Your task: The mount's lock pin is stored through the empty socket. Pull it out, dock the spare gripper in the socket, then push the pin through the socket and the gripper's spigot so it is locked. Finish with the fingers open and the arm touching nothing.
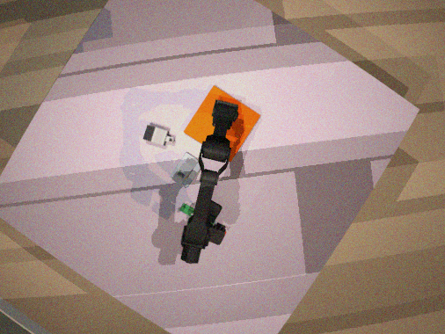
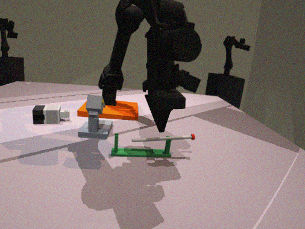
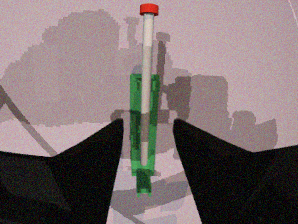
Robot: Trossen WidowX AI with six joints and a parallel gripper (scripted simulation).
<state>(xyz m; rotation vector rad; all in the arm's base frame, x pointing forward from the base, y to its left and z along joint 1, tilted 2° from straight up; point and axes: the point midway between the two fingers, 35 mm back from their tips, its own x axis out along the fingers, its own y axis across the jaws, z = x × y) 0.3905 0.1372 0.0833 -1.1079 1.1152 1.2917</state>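
Now: gripper tip 4 cm to the left of the green rack and 4 cm above it. The rest, counted from my gripper tip: grey mount: 16 cm to the right, 12 cm behind, 1 cm below; then spare gripper: 31 cm to the right, 19 cm behind, 4 cm below.
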